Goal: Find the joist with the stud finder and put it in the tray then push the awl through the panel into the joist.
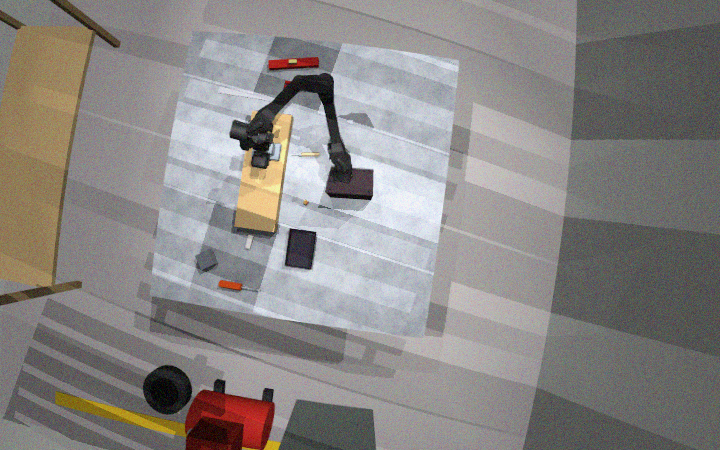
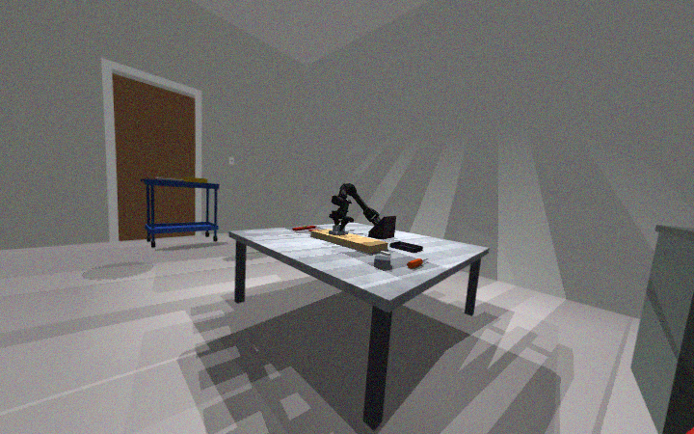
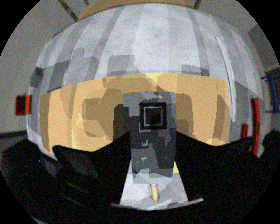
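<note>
Now: gripper tip 25 cm past the dark tray, 38 cm to the right of it and 5 cm above it. From my gripper tip the other things lie so: orange bit: 22 cm behind, 17 cm to the left, 6 cm below; stud finder: 1 cm ahead, 2 cm above; awl: 16 cm behind, 3 cm to the right, 6 cm below.
</note>
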